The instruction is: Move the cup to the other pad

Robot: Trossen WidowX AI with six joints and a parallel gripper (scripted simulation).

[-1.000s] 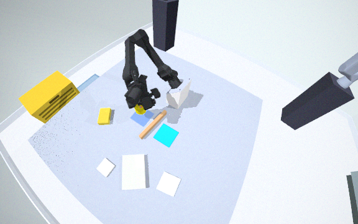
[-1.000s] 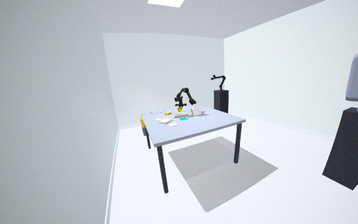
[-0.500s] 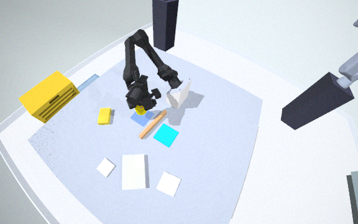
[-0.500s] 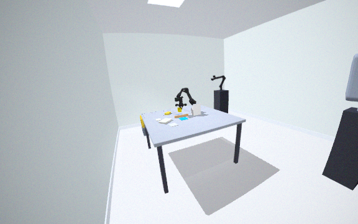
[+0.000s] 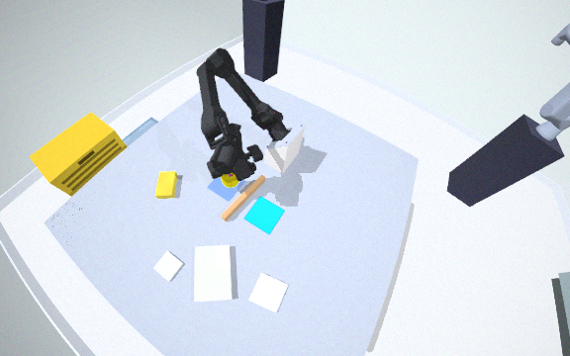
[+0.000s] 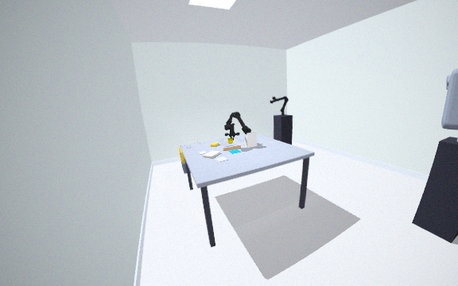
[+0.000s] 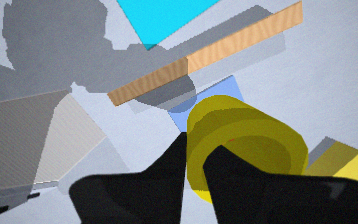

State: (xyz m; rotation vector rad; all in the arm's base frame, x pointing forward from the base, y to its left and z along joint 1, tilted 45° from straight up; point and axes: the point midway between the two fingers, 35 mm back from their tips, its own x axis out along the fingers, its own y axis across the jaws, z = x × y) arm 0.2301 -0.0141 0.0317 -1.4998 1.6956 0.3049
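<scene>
Now: the cyan pad 160 mm to the left of my gripper tip, 100 mm below it and 30 mm ahead of it. The rest, counted from my gripper tip: wooden bar 90 mm below, 50 mm to the left, 30 mm ahead; yellow cup 20 mm ahead, 10 mm to the right.
</scene>
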